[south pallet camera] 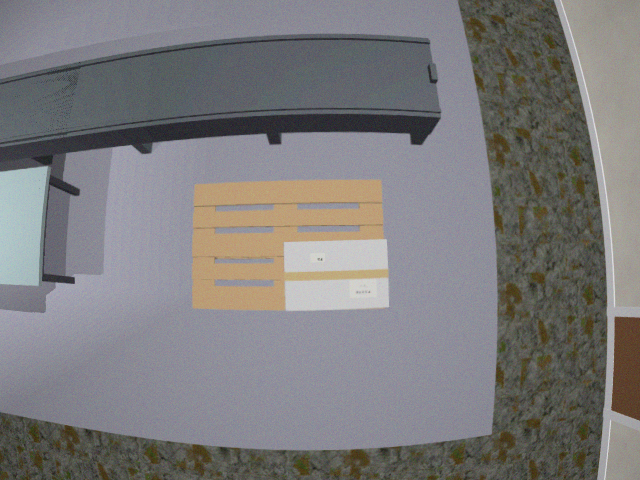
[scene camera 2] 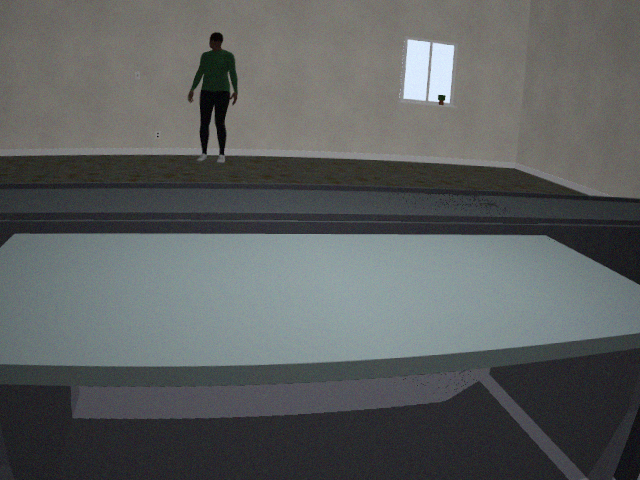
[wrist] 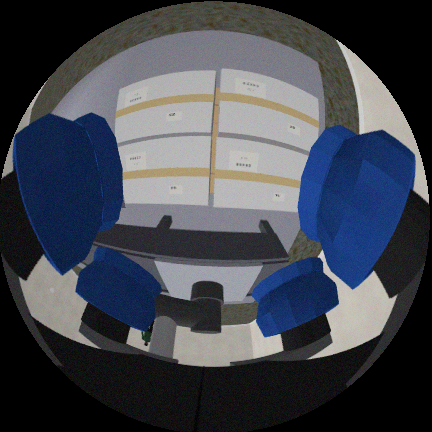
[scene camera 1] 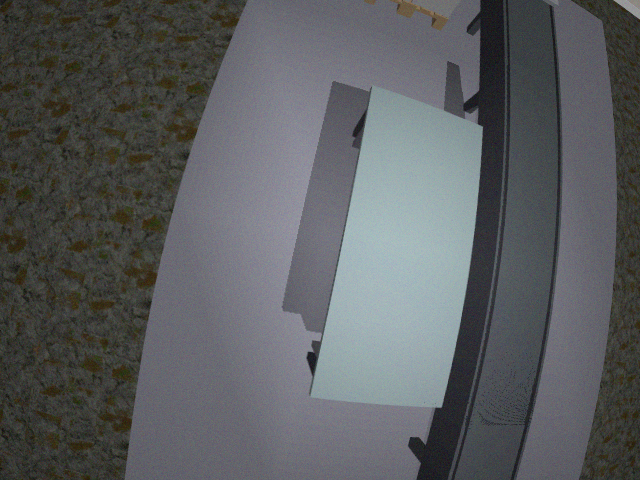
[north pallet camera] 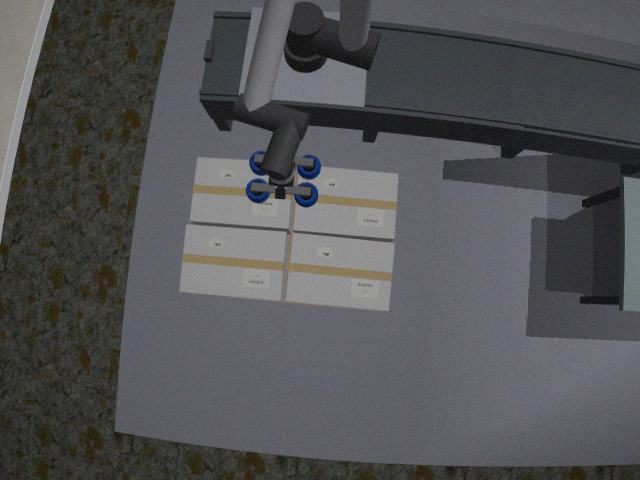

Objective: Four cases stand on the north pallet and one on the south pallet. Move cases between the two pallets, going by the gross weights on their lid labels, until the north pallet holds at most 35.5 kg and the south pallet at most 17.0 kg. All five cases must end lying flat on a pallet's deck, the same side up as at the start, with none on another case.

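Places are measured from the arm's base along level axes (x ahead, y left, z up), in millimetres.
Pixels of known places: end effector, tool point: [wrist: 207, 253]; arm's base, origin of the base link: [wrist: 207, 287] [north pallet camera: 306, 54].
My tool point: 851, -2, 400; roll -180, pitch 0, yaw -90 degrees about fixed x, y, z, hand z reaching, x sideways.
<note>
Ahead of a thing's pixels: the offset from my tool point to its middle, as dx, dy, dz. Level surfaces: height alone.
My gripper [north pallet camera: 283, 178] [wrist: 212, 245], a head of four blue suction cups, is open and carries no case. It hangs above the rail-side cases of the north pallet [north pallet camera: 288, 268] [wrist: 215, 125], overlapping the inner part of the rail-side left case @(-54, -295, -701) [north pallet camera: 211, 209] [wrist: 240, 192] in the north pallet camera. Beside that stand the rail-side right case @(-52, +303, -705) [north pallet camera: 356, 186] [wrist: 165, 150], the far left case @(+350, -297, -685) [north pallet camera: 217, 279] [wrist: 270, 120] and the far right case @(+348, +303, -697) [north pallet camera: 320, 289] [wrist: 195, 122]. One white case [south pallet camera: 330, 297] lies flat on the south pallet [south pallet camera: 237, 242], at its far right corner. Label digits are too small to read.
The dark floor rail [scene camera 1: 527, 206] [north pallet camera: 491, 82] [south pallet camera: 258, 72] runs along both pallets, with the arm's carriage at its north end. A pale table @(dz -440) [scene camera 1: 408, 232] [scene camera 2: 310, 299] [south pallet camera: 20, 227] stands between the pallets beside the rail. A person in green [scene camera 2: 216, 72] stands beyond the rail.
</note>
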